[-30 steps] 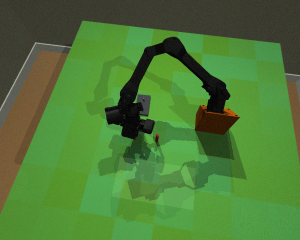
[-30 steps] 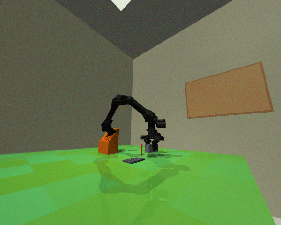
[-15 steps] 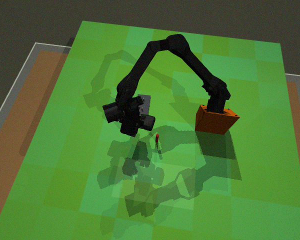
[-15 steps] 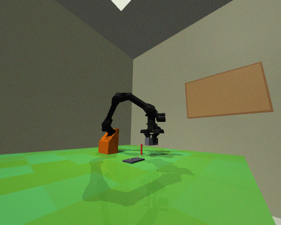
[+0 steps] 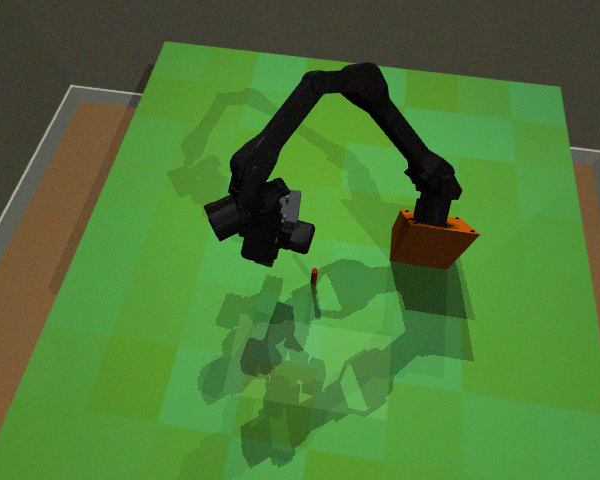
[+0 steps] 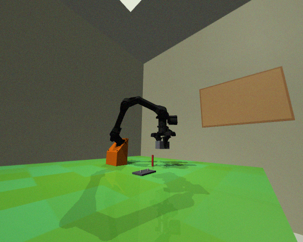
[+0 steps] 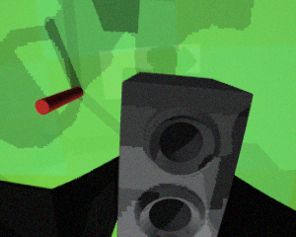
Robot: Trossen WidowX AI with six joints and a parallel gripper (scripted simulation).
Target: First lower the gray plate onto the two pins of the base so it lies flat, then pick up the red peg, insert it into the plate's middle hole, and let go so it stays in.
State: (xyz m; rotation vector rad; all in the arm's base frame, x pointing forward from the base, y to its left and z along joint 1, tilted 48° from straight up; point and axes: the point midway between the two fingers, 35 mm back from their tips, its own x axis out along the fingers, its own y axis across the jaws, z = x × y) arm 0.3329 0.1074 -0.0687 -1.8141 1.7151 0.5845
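Right now the red peg is 11 cm behind my gripper tip, 10 cm below it and 2 cm to the left of it. Round my gripper tip: gray plate (3 cm above).
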